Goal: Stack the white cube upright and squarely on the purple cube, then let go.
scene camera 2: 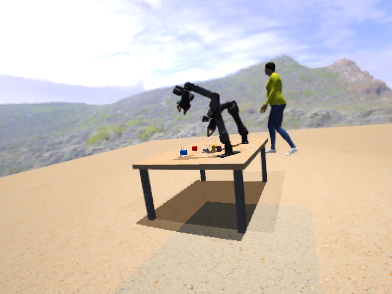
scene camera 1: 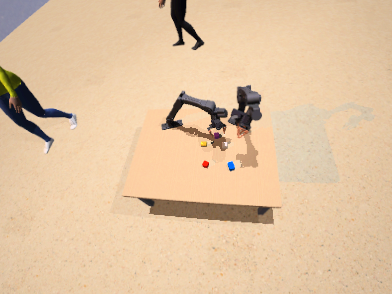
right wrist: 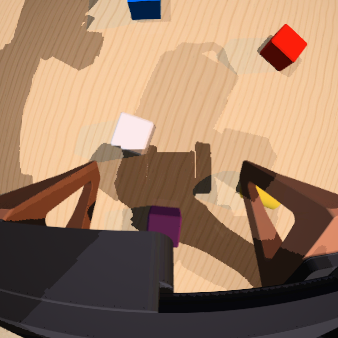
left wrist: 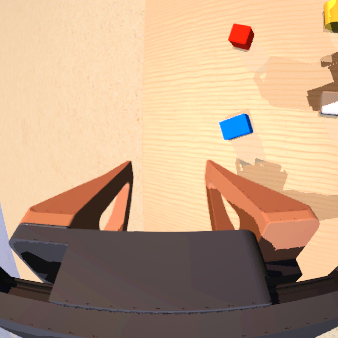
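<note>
The white cube (scene camera 1: 226, 144) (scene camera 2: 205, 150) (left wrist: 330, 106) (right wrist: 132, 130) sits on the table, apart from the purple cube (scene camera 1: 217, 135) (scene camera 2: 219, 149) (right wrist: 164, 224), which also sits on the table. In the right wrist view the white cube is above and left of the purple one, whose lower part is hidden by the gripper body. My right gripper (scene camera 1: 217, 132) (scene camera 2: 210, 134) (right wrist: 169, 168) is wide open and empty, above the table over the area of these two cubes. My left gripper (scene camera 1: 242, 133) (scene camera 2: 182, 111) (left wrist: 168, 168) is open and empty, higher up and farther right in scene camera 1.
A yellow cylinder (scene camera 1: 203, 143) (left wrist: 332, 16) (right wrist: 268, 198) lies near the right gripper's finger in the right wrist view. A red cube (scene camera 1: 205, 164) (left wrist: 241, 36) (right wrist: 287, 46) and a blue block (scene camera 1: 231, 165) (left wrist: 236, 126) (right wrist: 145, 9) are nearer the table's front edge in scene camera 1.
</note>
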